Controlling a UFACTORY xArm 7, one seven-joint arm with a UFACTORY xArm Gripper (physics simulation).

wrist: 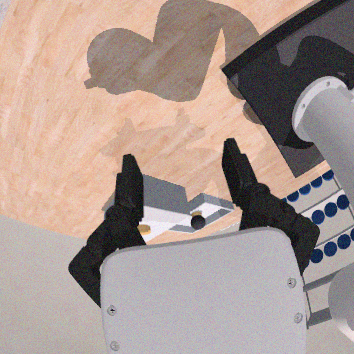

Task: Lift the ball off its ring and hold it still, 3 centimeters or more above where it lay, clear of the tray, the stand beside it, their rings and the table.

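Places are measured from the arm's base along level axes (x ahead, y left, z up), in centimetres.
Pixels of known places: gripper, between the fingertips: (179,157); arm's base, origin of its link: (320,109).
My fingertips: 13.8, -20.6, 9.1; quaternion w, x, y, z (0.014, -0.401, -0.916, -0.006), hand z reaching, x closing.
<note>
Ahead of a thing's pixels: the offset from my fingertips to its top centre, as dx, dy, dz. "spot": to the spot under its first point. Level surfaces: height alone.
My gripper (179,157) is open, its two black fingers wide apart with no object between the tips. The small dark ball {+28.3, +30.2, -8.2} (198,222) shows low in the view, between the lines of the fingers and nearer the palm than the fingertips. A bit of its brass ring {spot: +26.9, +28.9, -11.7} (196,213) shows behind it, in the shallow tray {+28.3, +30.2, -10.9} (212,198) with grey walls and a light floor. The taller stand (162,193), with grey sides and a white top, is beside the tray. It bears another brass ring (144,229). The left finger and the palm hide parts of the stand.
The wooden table {dz -13.7} (45,130) carries the arm's shadow. A black base plate (295,160) and the grey arm (335,135) are at the right. Pale panels with blue discs (330,209) show at the lower right.
</note>
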